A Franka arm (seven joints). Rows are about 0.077 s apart.
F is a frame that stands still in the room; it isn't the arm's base.
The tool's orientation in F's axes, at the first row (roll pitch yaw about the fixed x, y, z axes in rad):
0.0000, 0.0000, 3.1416
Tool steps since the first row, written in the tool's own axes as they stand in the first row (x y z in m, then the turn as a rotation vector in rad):
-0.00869, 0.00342, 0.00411, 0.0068, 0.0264, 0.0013
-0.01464, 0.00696, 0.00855, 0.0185, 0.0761, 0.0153
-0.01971, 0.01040, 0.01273, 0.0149, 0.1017, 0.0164
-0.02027, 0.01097, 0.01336, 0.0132, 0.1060, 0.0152
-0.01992, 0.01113, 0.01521, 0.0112, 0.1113, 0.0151
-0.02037, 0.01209, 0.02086, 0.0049, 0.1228, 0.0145
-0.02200, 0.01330, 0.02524, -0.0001, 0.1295, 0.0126
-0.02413, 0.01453, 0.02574, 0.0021, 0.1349, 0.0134
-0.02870, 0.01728, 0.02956, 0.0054, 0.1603, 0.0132
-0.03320, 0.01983, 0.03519, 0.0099, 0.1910, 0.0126
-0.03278, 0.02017, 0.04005, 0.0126, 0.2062, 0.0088
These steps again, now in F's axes. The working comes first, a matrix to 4 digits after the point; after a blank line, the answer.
The tool's axes in the first row as the columns of a matrix, in F's axes (used below as rounded here):
-1.0000, 0.0000, 0.0000
0.0000, -1.0000, 0.0000
0.0000, 0.0000, 1.0000

0.00869, -0.00342, 0.00411, -0.0068, -0.0264, 0.0013
0.01464, -0.00696, 0.00855, -0.0185, -0.0761, 0.0153
0.01971, -0.01040, 0.01273, -0.0149, -0.1017, 0.0164
0.02027, -0.01097, 0.01336, -0.0132, -0.1060, 0.0152
0.01992, -0.01113, 0.01521, -0.0112, -0.1113, 0.0151
0.02037, -0.01209, 0.02086, -0.0049, -0.1228, 0.0145
0.02200, -0.01330, 0.02524, 0.0001, -0.1295, 0.0126
0.02413, -0.01453, 0.02574, -0.0021, -0.1349, 0.0134
0.02870, -0.01728, 0.02956, -0.0054, -0.1603, 0.0132
0.03320, -0.01983, 0.03519, -0.0099, -0.1910, 0.0126
0.03278, -0.02017, 0.04005, -0.0126, -0.2062, 0.0088

